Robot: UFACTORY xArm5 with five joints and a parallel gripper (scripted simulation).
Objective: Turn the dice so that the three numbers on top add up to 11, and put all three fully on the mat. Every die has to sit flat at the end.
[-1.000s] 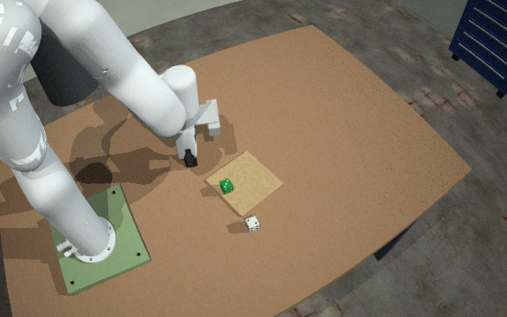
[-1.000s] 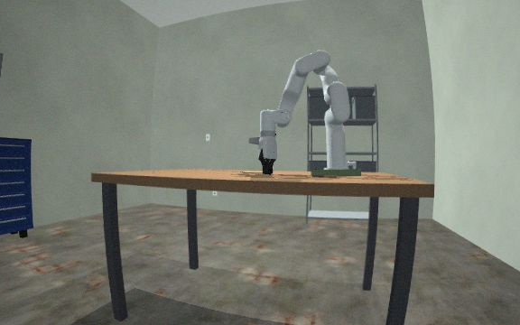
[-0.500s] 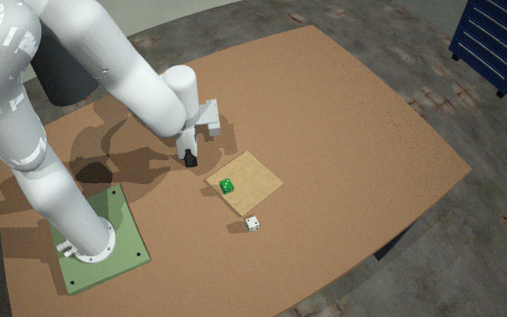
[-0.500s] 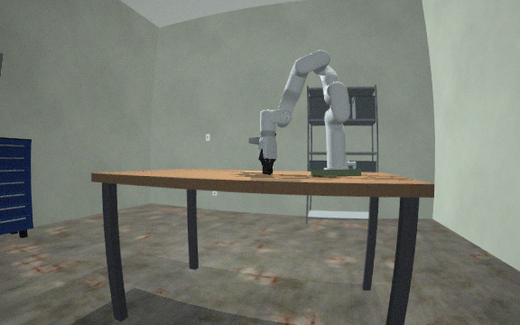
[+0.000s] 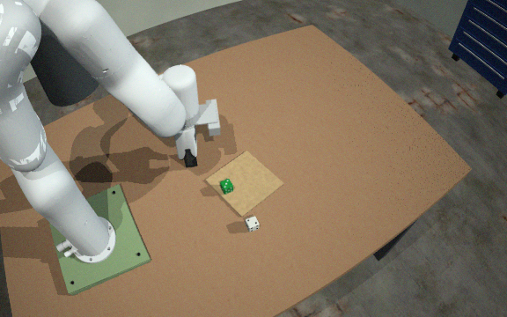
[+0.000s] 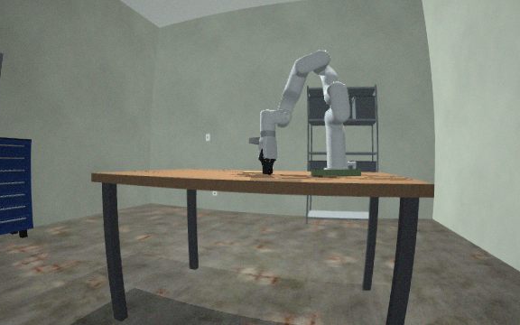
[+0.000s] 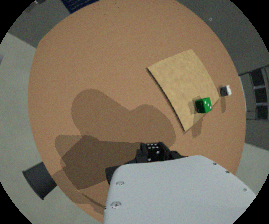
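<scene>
My gripper is now 140 mm to the left of the tan mat, 70 mm short of it and 20 mm above it. The rest, counted from my hand: green die: 130 mm to the right, 30 mm ahead, 10 mm below; then white die: 250 mm to the right, 10 mm below, 10 mm ahead; then black die: 10 mm below.
</scene>
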